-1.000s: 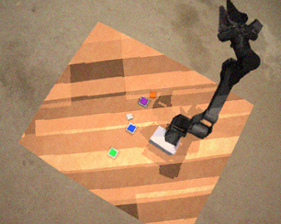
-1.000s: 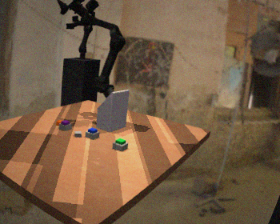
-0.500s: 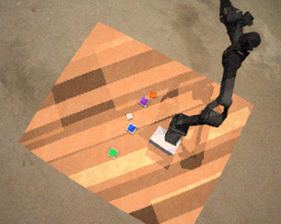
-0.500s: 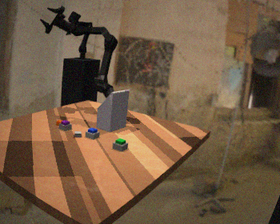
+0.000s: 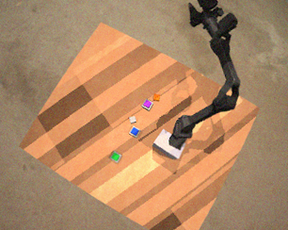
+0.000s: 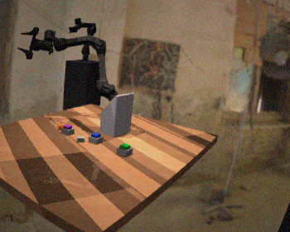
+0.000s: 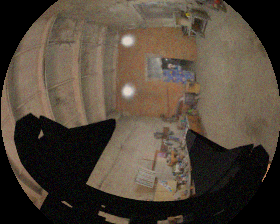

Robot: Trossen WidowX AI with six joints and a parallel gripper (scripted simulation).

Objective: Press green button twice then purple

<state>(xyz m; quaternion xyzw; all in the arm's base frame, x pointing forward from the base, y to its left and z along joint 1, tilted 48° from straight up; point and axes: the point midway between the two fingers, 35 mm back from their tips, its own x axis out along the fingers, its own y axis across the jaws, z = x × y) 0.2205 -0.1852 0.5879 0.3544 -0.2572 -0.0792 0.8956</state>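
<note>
Right now my gripper tip is 40 mm short of the green button, 760 mm to the right of it and 400 mm above it. Also, from my gripper tip: small grey block 50 mm ahead, 540 mm to the left, 430 mm below; orange block 20 mm behind, 370 mm to the left, 430 mm below; purple button 10 mm ahead, 430 mm to the left, 400 mm below.
</note>
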